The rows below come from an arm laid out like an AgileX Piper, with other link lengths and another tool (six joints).
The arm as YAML. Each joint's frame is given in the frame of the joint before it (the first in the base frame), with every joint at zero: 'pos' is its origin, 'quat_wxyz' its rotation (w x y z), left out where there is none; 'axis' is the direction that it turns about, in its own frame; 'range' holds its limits. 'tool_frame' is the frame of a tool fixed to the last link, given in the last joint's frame.
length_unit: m
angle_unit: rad
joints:
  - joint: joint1
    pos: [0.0, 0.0, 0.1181]
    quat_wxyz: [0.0, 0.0, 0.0, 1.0]
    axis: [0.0, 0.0, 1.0]
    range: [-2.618, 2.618]
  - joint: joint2
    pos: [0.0, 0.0, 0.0]
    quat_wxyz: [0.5, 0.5, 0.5, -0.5]
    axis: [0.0, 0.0, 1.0]
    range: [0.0, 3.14]
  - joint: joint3
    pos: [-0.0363, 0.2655, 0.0]
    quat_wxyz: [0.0, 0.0, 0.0, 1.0]
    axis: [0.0, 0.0, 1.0]
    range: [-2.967, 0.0]
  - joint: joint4
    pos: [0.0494, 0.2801, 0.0]
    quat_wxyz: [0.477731, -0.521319, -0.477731, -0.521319]
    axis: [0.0, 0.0, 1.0]
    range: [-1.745, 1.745]
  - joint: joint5
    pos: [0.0, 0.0, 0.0]
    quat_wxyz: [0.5, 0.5, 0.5, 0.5]
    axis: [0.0, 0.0, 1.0]
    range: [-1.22, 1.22]
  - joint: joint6
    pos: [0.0, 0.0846, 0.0]
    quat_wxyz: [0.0, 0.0, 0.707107, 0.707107]
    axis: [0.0, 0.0, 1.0]
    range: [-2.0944, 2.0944]
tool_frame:
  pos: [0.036, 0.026, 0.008]
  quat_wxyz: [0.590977, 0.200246, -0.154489, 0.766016]
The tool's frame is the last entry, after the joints.
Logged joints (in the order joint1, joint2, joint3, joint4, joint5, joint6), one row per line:
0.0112, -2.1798, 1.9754, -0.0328, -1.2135, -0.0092
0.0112, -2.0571, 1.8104, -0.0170, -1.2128, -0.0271
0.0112, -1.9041, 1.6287, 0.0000, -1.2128, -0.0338
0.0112, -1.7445, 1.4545, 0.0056, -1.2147, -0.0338
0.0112, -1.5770, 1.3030, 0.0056, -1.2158, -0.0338
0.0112, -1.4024, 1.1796, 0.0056, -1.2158, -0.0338
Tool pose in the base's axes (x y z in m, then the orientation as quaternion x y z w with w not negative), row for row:
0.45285, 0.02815, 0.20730, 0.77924, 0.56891, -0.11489, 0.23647
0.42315, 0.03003, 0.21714, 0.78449, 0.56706, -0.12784, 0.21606
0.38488, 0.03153, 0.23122, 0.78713, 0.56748, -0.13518, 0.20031
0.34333, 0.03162, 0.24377, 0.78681, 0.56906, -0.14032, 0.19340
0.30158, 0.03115, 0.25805, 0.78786, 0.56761, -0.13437, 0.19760
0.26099, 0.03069, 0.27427, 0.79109, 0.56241, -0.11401, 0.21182
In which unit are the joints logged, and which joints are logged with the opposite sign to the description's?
The joints are logged in radians. Opposite sign: joint2, joint3, joint5, joint6.
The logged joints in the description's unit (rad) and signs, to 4 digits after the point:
0.0112, 2.1798, -1.9754, -0.0328, 1.2135, 0.0092
0.0112, 2.0571, -1.8104, -0.0170, 1.2128, 0.0271
0.0112, 1.9041, -1.6287, 0.0000, 1.2128, 0.0338
0.0112, 1.7445, -1.4545, 0.0056, 1.2147, 0.0338
0.0112, 1.5770, -1.3030, 0.0056, 1.2158, 0.0338
0.0112, 1.4024, -1.1796, 0.0056, 1.2158, 0.0338

